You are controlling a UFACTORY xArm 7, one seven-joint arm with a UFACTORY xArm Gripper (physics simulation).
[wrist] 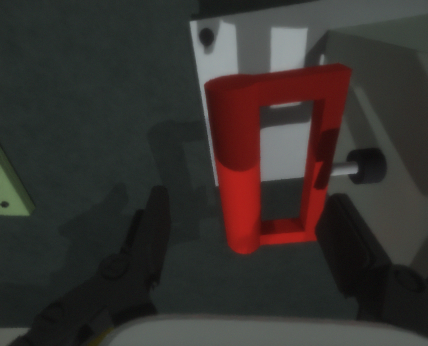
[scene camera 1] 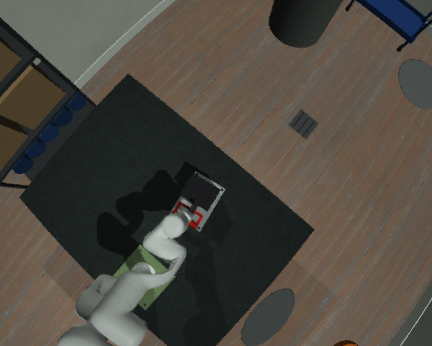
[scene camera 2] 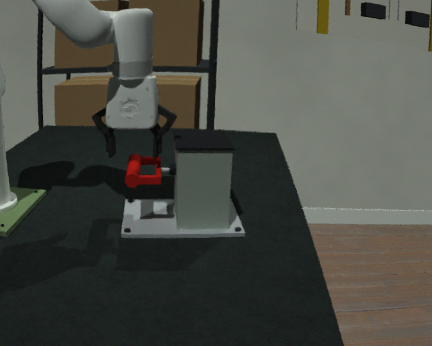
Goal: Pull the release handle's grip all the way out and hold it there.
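Note:
The red release handle is a rectangular frame with a thick round grip bar on its outer side. A short metal rod joins its inner side to a black collar on the pale housing, which has a dark top. The housing stands on a white base plate. My gripper is open and empty, pointing down just above the handle. In the wrist view one finger is left of the grip bar, the other near the frame's inner side. The arm hides the fingers in scene camera 1.
The arm stands on a green mounting plate to the handle's outer side. The housing is close beside the inner finger. A shelf rack with brown boxes stands behind the dark table top.

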